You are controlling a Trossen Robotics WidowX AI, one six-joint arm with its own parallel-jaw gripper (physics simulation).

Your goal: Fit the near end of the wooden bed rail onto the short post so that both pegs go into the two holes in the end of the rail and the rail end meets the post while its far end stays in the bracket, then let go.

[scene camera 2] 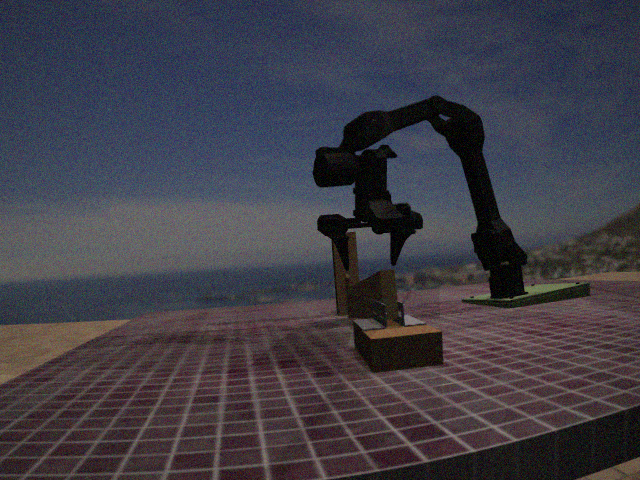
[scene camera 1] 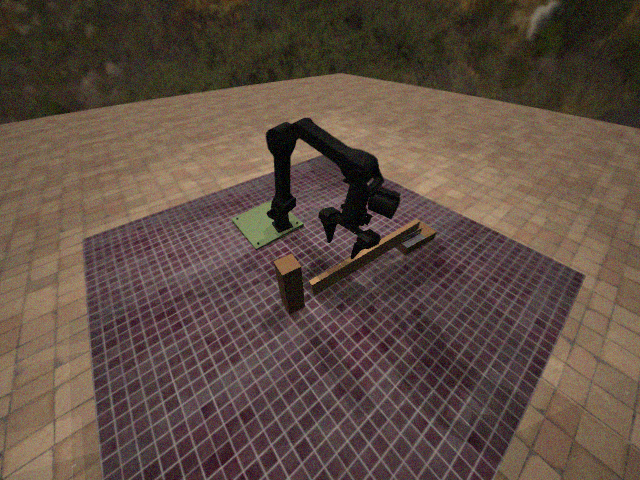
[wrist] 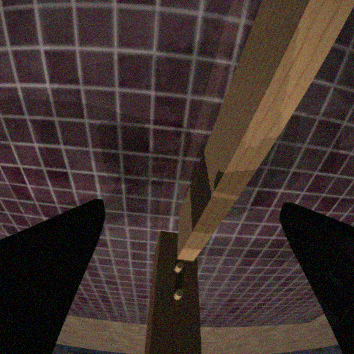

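Seen in the pictures: gripper, fingertip midpoint: (scene camera 2: pixel 370 267) (scene camera 1: pixel 340 250) (wrist: pixel 194 209); arm's base, origin of the base link: (scene camera 2: pixel 509 296) (scene camera 1: pixel 282 225).
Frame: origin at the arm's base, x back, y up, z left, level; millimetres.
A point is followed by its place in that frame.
Observation:
The wooden bed rail (scene camera 1: pixel 336 274) @[x -340, y 35, z 22 mm] (scene camera 2: pixel 387 290) @[x -332, y 63, z 377 mm] (wrist: pixel 274 112) @[x -331, y 61, z 107 mm] slants over the mat, its far end between the metal plates of the bracket (scene camera 2: pixel 369 323) @[x -353, y 22, z 353 mm] (scene camera 1: pixel 412 241) @[x -355, y 22, z 341 mm] on a low wooden block (scene camera 2: pixel 408 350) @[x -329, y 4, z 461 mm]. Its near end is low and apart from the upright short post (scene camera 1: pixel 292 285) @[x -357, y 109, z -127 mm] (scene camera 2: pixel 353 260) @[x -316, y 102, z -99 mm] (wrist: pixel 175 327) @[x -331, y 102, z -99 mm]. In the wrist view the upper peg (wrist: pixel 178 268) @[x -331, y 41, z -89 mm] and lower peg (wrist: pixel 178 295) @[x -331, y 73, z -87 mm] stick out of the post, uncovered. The holes in the rail end are not visible. My gripper (scene camera 1: pixel 341 249) @[x -303, y 86, z 59 mm] (scene camera 2: pixel 370 266) @[x -303, y 86, z 59 mm] (wrist: pixel 194 209) @[x -303, y 86, z 59 mm] is open and empty, fingertips above the rail, between post and bracket.
The arm's base stands on a green plate (scene camera 1: pixel 253 227) @[x 49, y -1, z -103 mm] (scene camera 2: pixel 553 292) @[x 75, y 3, z 63 mm], on the robot's side of the rail. A purple tiled mat (scene camera 1: pixel 217 361) @[x -374, y -16, z -356 mm] (scene camera 2: pixel 206 413) @[x -523, y -16, z 568 mm] lies under everything, with paler paving (scene camera 1: pixel 516 155) around it.

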